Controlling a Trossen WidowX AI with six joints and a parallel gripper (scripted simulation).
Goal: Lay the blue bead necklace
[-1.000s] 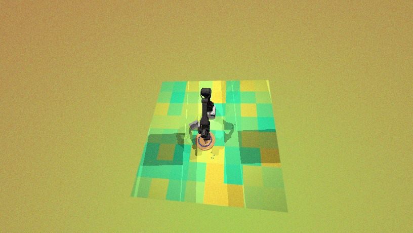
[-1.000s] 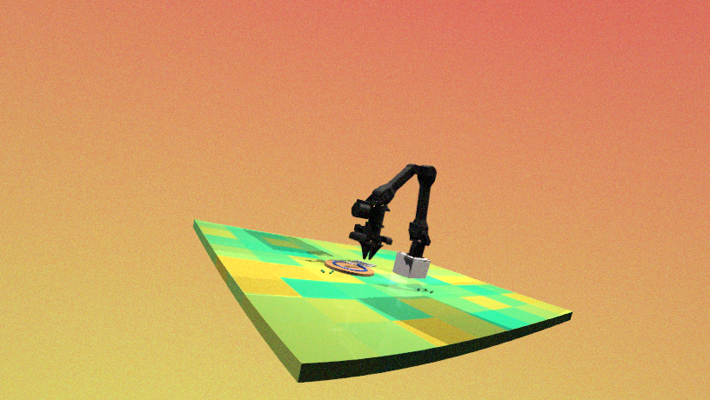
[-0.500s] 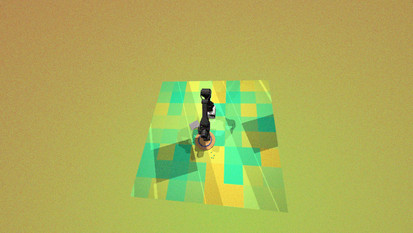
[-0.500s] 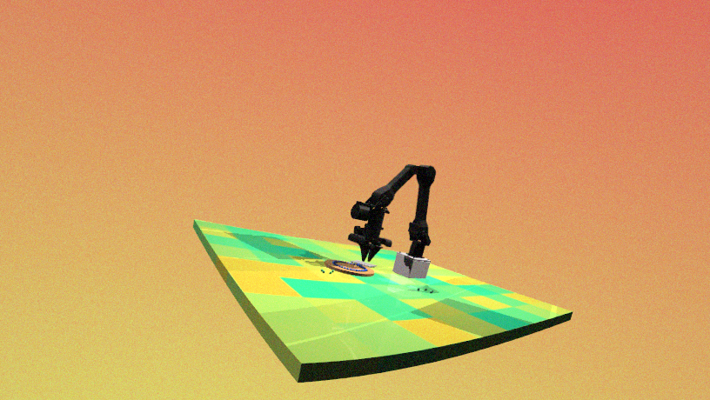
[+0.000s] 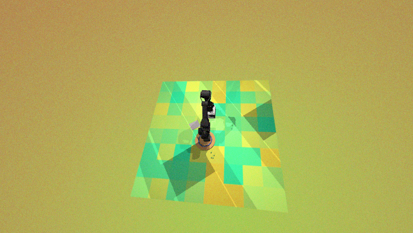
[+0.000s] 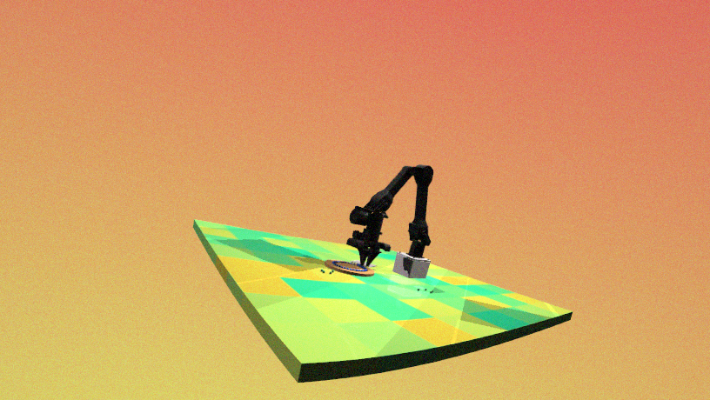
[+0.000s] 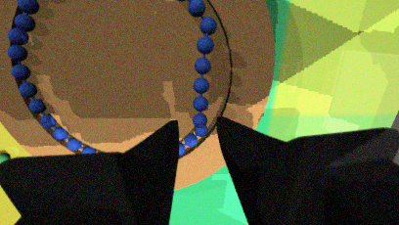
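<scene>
The round bead board lies 50 mm ahead of my gripper tip, 30 mm to the right of it and 20 mm below it. Round my gripper tip: flat grey piece (140 mm to the right, 130 mm behind, 20 mm below).
</scene>
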